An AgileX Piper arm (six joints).
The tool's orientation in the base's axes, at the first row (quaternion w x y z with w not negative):
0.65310, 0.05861, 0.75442, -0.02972
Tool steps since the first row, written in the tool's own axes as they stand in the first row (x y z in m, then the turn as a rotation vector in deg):
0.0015, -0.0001, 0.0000, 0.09, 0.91, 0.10
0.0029, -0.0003, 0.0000, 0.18, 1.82, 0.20
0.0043, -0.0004, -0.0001, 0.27, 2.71, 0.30
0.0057, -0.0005, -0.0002, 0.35, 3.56, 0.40
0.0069, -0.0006, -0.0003, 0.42, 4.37, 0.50
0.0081, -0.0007, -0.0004, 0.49, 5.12, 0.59
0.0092, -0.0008, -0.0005, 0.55, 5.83, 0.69
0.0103, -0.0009, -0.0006, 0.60, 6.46, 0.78
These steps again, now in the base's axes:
-0.0002, 0.0000, -0.0015, 0.20, 0.89, -0.07
-0.0004, -0.0002, -0.0029, 0.40, 1.79, -0.15
-0.0008, -0.0002, -0.0043, 0.60, 2.66, -0.22
-0.0011, -0.0002, -0.0056, 0.80, 3.50, -0.29
-0.0013, -0.0002, -0.0068, 0.99, 4.29, -0.35
-0.0016, -0.0002, -0.0080, 1.16, 5.03, -0.41
-0.0019, -0.0003, -0.0091, 1.34, 5.72, -0.46
-0.0021, -0.0003, -0.0101, 1.50, 6.34, -0.50

